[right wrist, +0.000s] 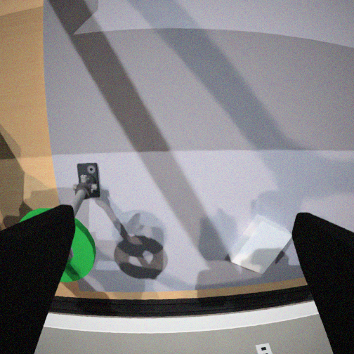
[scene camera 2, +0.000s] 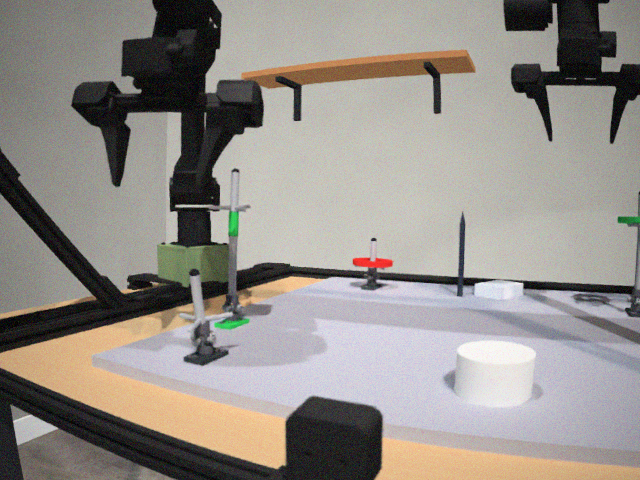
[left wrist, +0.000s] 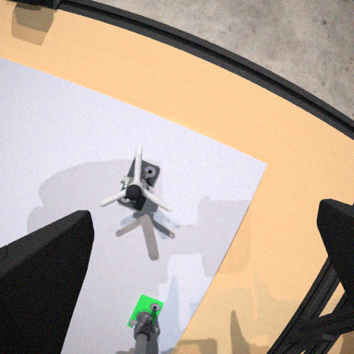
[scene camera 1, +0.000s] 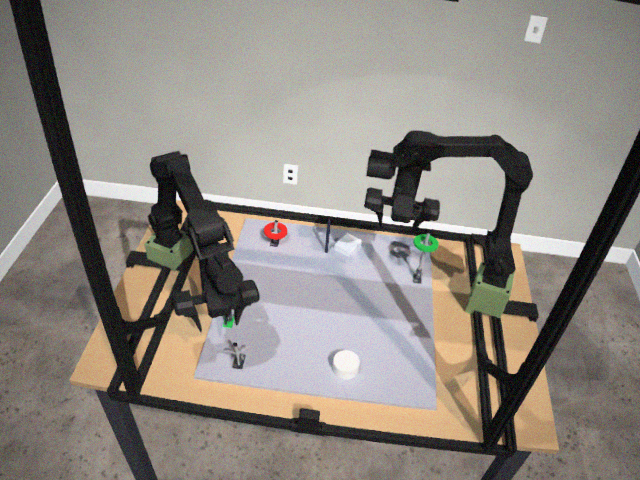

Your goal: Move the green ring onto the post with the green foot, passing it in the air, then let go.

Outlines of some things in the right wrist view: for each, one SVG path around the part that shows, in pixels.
My right gripper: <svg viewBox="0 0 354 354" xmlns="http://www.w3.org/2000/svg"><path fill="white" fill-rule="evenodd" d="M299 212L296 214L291 237L303 276L313 296L333 354L354 354L354 232L308 212ZM70 204L60 204L0 230L0 354L34 354L46 315L48 314L60 278L63 275L74 237L74 213Z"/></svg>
A green ring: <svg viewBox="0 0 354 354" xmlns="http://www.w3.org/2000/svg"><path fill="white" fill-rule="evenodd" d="M77 218L74 218L75 231L71 244L73 256L67 260L60 282L79 280L87 275L93 266L96 255L93 237L91 237L88 229ZM51 208L38 208L29 211L18 223Z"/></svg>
A white block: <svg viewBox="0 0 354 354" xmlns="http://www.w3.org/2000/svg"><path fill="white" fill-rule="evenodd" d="M256 214L228 255L232 263L263 274L268 265L270 265L288 242L291 234L282 225Z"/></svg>
